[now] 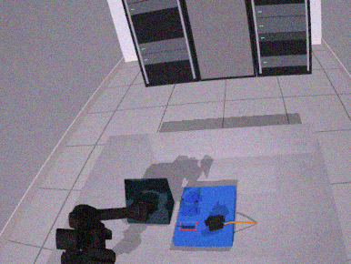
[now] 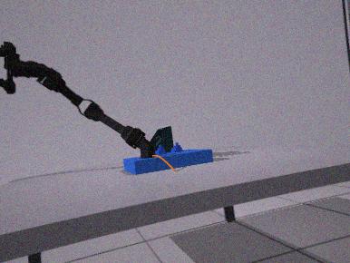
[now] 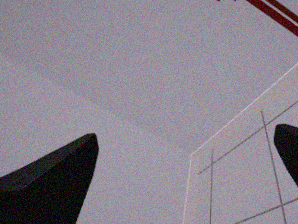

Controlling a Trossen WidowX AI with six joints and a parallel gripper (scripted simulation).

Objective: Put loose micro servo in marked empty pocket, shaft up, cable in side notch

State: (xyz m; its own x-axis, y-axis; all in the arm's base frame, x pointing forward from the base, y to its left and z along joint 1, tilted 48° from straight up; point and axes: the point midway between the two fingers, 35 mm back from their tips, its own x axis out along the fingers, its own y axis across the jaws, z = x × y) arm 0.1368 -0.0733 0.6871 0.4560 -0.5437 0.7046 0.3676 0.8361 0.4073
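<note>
Right now my gripper tip is 62 cm to the right of the blue deck, 43 cm above it and 9 cm short of it.
</note>
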